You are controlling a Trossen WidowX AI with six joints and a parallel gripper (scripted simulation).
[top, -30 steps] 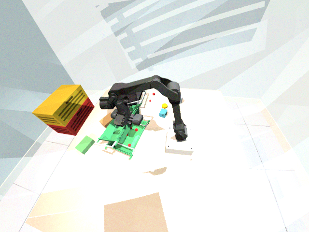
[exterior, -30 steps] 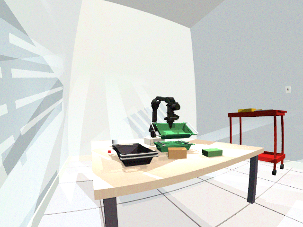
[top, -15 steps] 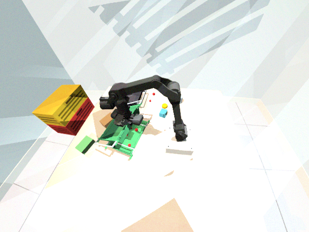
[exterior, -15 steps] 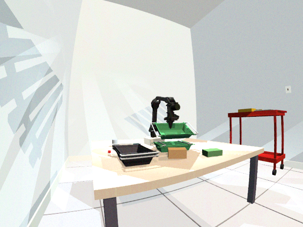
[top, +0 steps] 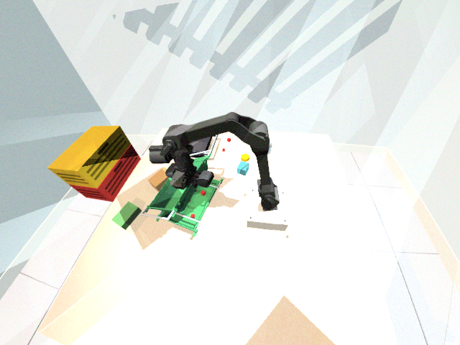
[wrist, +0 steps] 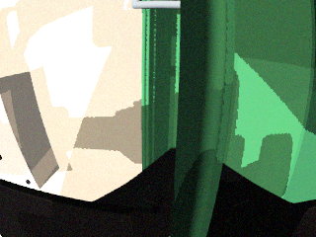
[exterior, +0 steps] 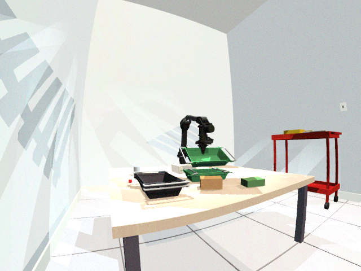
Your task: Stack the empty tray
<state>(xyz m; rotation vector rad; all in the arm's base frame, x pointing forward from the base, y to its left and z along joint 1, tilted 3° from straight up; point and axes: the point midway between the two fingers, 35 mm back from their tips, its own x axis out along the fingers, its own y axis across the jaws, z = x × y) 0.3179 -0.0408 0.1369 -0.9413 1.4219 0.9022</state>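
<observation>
Right now my gripper tip is 8 cm short of the green tray, 3 cm to the left of it and 1 cm above it. From my gripper tip the other things lie so: tan box 24 cm ahead, 17 cm to the right, 15 cm below; then green box 39 cm ahead, 4 cm to the left, 16 cm below; then cyan block 22 cm behind, 22 cm to the right, 15 cm below.
</observation>
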